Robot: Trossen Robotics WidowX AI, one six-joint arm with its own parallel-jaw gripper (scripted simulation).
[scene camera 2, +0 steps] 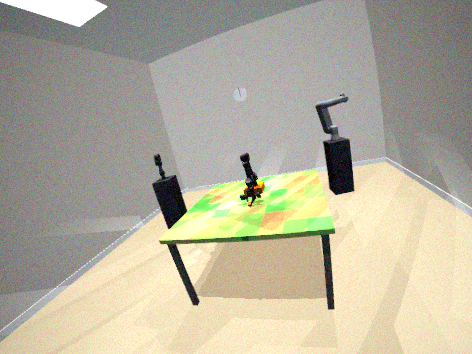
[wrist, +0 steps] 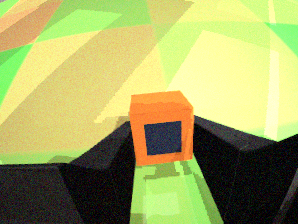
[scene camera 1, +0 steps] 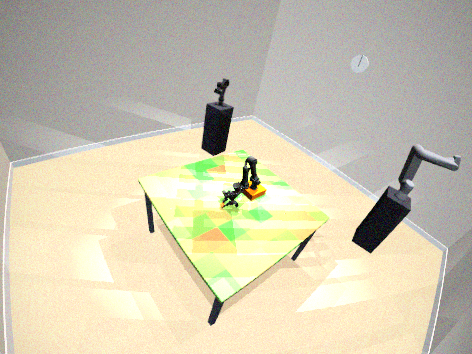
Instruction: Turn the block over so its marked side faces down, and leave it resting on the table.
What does my gripper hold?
An orange block.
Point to an orange block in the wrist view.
At 162, 122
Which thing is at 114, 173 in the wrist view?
My gripper.
